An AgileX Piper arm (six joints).
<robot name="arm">
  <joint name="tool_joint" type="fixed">
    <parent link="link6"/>
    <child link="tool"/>
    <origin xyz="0 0 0"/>
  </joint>
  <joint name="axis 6" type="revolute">
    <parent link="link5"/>
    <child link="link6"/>
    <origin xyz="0 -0.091 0" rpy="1.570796 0 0"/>
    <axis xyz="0 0 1"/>
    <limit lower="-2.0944" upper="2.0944"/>
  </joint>
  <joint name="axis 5" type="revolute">
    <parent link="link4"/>
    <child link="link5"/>
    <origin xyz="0 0 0" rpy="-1.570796 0 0"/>
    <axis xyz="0 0 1"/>
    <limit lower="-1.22" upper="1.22"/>
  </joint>
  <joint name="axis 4" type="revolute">
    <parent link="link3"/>
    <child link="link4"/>
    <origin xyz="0.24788 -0.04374 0" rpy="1.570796 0 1.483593"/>
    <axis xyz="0 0 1"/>
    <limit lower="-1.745" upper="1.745"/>
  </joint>
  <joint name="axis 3" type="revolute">
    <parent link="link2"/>
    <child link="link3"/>
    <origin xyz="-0.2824 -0.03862 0"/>
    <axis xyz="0 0 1"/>
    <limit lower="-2.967" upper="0"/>
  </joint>
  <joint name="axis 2" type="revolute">
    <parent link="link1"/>
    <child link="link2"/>
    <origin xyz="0 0 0" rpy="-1.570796 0 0"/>
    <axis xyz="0 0 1"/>
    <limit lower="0" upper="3.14"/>
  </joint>
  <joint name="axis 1" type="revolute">
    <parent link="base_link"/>
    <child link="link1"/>
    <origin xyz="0 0 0.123"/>
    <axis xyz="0 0 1"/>
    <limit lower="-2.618" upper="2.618"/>
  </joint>
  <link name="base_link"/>
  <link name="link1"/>
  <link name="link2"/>
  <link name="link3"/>
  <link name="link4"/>
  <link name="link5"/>
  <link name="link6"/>
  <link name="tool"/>
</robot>
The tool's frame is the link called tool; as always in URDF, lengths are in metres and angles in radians.
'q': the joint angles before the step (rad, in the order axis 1, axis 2, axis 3, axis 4, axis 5, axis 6). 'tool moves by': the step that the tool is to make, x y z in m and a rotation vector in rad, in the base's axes. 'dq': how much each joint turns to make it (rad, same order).
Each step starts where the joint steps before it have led.
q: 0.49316 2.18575 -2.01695 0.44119 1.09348 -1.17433
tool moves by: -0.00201 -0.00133 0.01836 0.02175 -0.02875 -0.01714
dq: 0.00000 -0.02525 -0.02243 -0.00394 0.00377 0.02286
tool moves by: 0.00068 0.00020 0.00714 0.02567 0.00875 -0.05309
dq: -0.00001 -0.00530 -0.01479 0.00001 -0.00803 0.06094
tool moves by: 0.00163 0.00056 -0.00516 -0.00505 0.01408 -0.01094
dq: 0.00001 0.01051 0.00002 -0.00369 -0.00073 0.01319
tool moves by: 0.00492 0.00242 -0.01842 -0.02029 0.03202 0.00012
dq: 0.00000 0.03786 -0.00008 -0.00272 0.00003 0.00001
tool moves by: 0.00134 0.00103 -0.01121 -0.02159 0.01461 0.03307
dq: 0.00000 0.02205 -0.00001 0.00029 0.01437 -0.03229
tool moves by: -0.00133 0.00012 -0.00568 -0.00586 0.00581 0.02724
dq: -0.00001 0.00230 0.01703 0.00979 0.00100 -0.03272
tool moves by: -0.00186 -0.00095 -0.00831 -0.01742 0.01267 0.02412
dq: 0.00000 0.00232 0.02507 0.00000 0.00253 -0.02695
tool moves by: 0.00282 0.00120 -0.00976 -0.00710 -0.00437 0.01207
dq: 0.00001 0.01891 0.00337 -0.00001 -0.01601 -0.02184
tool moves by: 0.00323 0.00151 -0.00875 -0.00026 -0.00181 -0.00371
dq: 0.00000 0.01899 0.00008 0.00237 -0.02021 -0.00603
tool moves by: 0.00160 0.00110 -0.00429 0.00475 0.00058 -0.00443
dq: 0.00000 0.00976 -0.00007 0.00612 -0.01185 -0.00196
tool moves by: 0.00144 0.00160 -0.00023 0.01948 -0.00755 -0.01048
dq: 0.00001 0.00258 0.00004 0.01592 -0.02005 -0.00131
